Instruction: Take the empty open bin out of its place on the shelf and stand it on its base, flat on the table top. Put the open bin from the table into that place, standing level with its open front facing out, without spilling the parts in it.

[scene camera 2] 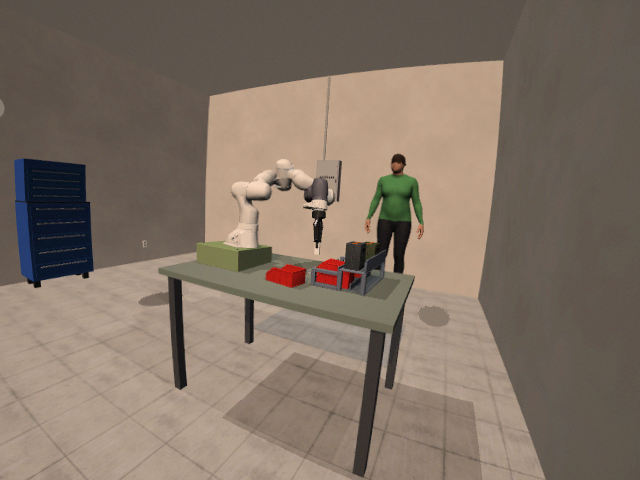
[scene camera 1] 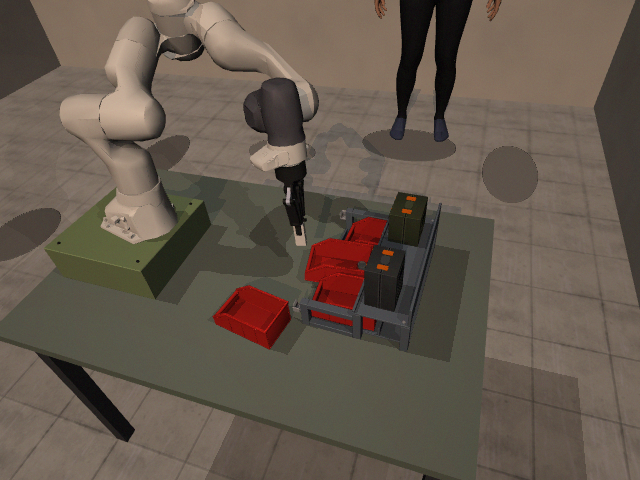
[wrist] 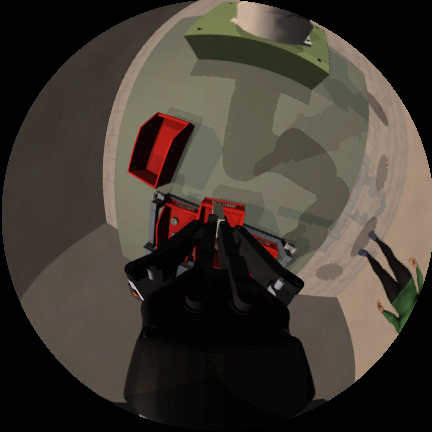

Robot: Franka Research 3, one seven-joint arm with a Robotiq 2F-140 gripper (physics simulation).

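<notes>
The empty red bin (scene camera 1: pixel 253 316) (scene camera 2: pixel 285 275) (wrist: pixel 161 150) stands on its base on the table, beside the grey shelf (scene camera 1: pixel 356 326) (scene camera 2: pixel 339 279) (wrist: pixel 153 222). Another red open bin (scene camera 1: pixel 336 254) (wrist: pixel 236 214) is in the shelf's middle place, its open front facing the robot base and sticking out past the two neighbouring bins. A small grey part (scene camera 1: pixel 361 265) shows at it in scene camera 1. Whether it sits fully level is unclear. My gripper (scene camera 1: pixel 300 240) (scene camera 2: pixel 316 251) (wrist: pixel 216 210) is shut and empty, above and in front of this middle bin, and hides much of its inside in the wrist view.
Red bins (scene camera 1: pixel 369 230) (scene camera 1: pixel 338 293) stand in the places on either side; grey parts show in one (wrist: pixel 175 221). A dark box (scene camera 1: pixel 383 280) (scene camera 2: pixel 355 255) and an olive box (scene camera 1: pixel 407 222) stand on the shelf behind. The green robot base block (scene camera 1: pixel 129 248) is across the table.
</notes>
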